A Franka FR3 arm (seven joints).
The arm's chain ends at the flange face. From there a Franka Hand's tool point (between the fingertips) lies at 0.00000 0.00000 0.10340 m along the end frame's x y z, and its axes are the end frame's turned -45 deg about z.
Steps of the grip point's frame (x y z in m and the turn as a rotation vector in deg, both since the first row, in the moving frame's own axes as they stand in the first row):
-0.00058, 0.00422, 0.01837, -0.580, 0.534, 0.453
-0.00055, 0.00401, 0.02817, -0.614, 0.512, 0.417
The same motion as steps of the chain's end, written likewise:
0.00115, 0.00333, 0.01838, -0.033, 0.788, 0.453
0.00101, 0.00309, 0.02818, -0.072, 0.796, 0.417

